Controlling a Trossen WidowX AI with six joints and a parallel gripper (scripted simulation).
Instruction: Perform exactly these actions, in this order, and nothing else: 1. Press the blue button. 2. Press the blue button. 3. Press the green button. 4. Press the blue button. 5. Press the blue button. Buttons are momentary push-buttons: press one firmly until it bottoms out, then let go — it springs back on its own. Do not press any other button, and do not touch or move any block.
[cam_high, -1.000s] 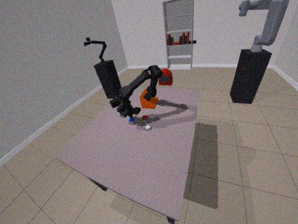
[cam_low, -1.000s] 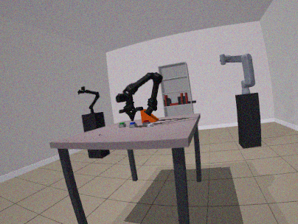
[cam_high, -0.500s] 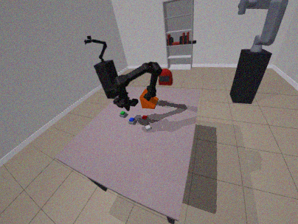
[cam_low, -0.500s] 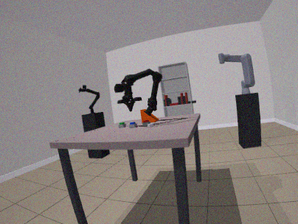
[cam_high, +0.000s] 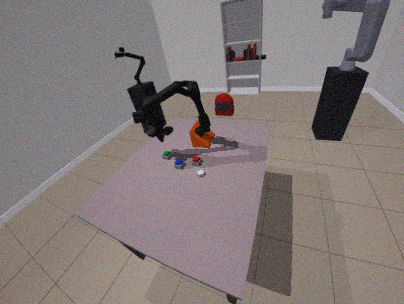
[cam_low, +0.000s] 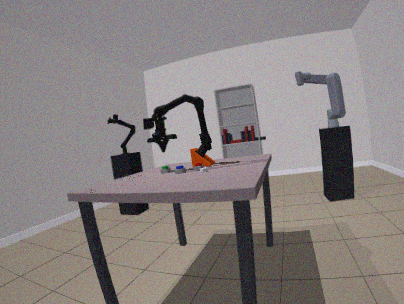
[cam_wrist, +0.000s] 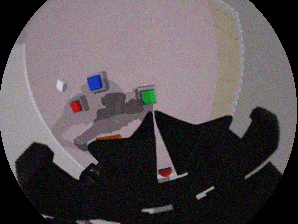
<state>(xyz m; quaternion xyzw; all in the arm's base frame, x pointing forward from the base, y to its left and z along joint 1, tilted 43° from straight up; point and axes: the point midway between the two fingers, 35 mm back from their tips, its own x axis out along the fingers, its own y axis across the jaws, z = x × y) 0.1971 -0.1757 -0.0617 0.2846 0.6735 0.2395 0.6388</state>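
Now: the blue button 120 mm to the left of my gripper tip, 90 mm below it and 70 mm ahead of it. Round my gripper tip: red button: 220 mm to the left, 90 mm below, 30 mm ahead; then white block: 280 mm to the left, 120 mm below, 110 mm ahead.
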